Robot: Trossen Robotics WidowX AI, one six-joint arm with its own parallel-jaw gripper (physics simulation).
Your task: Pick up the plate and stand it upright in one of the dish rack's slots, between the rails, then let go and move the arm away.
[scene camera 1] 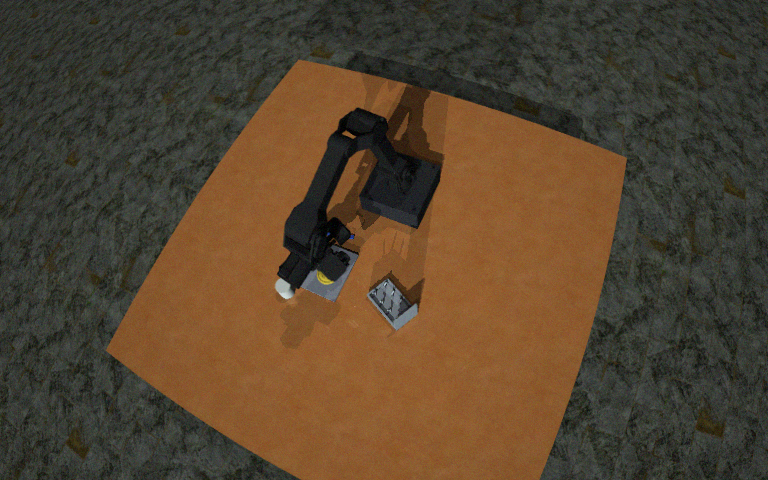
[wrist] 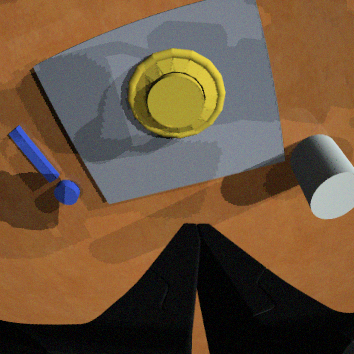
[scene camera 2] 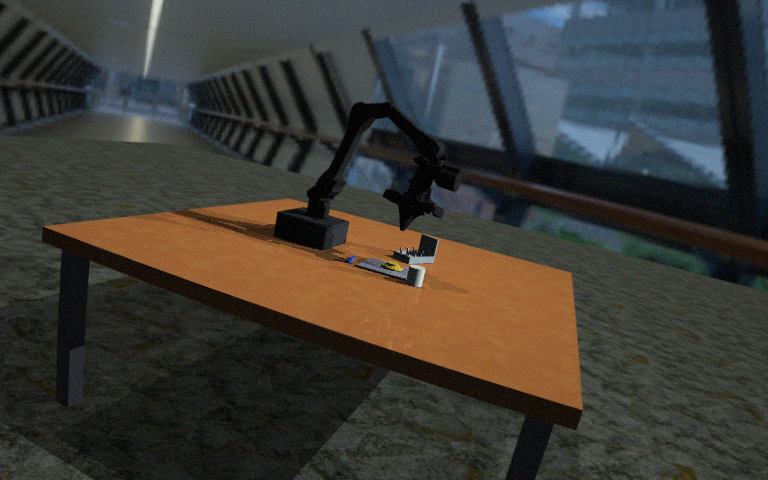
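Note:
The yellow round plate lies flat on a grey board; in scene camera 1 the arm partly covers it. My gripper is shut with its fingertips together and nothing between them. It hangs well above the table, apart from the plate. The small grey dish rack, with short pegs and a tall panel at one end, stands beside the board and holds no plate. The rack does not show in the wrist view.
A white cylinder stands close to one corner of the board. A blue bar and a small blue round piece lie off the board's opposite side. The arm's black base stands behind.

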